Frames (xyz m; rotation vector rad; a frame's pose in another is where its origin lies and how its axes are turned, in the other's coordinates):
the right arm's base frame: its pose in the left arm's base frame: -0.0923 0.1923 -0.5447 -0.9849 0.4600 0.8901
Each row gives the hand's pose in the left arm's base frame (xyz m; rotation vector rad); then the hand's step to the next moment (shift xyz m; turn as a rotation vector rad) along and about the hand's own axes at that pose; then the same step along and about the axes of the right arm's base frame.
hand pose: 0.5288 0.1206 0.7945 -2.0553 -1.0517 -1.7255
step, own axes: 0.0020 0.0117 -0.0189 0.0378 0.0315 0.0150
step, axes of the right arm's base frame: -0.0186 -0.0048 -0.0114 -0.0077 -0.0474 0.0184
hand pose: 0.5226 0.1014 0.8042 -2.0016 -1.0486 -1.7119
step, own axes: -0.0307 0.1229 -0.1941 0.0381 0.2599 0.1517
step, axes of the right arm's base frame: -0.1588 -0.0342 -0.1653 0.0980 -0.2838 -0.0434
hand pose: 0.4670 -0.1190 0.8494 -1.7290 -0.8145 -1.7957
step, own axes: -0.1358 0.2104 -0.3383 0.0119 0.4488 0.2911
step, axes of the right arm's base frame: -0.1282 0.0233 -0.4002 0.2277 -0.4764 -0.0865
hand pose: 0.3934 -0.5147 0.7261 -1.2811 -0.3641 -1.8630
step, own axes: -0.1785 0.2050 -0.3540 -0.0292 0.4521 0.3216
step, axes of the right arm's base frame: 0.1036 0.1511 -0.4070 0.2755 -0.4776 -0.0680
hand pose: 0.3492 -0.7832 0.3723 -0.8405 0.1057 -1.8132
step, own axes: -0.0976 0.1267 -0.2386 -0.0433 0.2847 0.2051
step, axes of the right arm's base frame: 0.1638 0.1546 -0.1783 0.1935 -0.2945 -0.0291
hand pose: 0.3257 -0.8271 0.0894 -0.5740 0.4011 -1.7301
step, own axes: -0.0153 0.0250 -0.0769 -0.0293 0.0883 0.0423
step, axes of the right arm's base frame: 0.0453 0.0602 -0.0332 0.0748 -0.0694 -0.0059
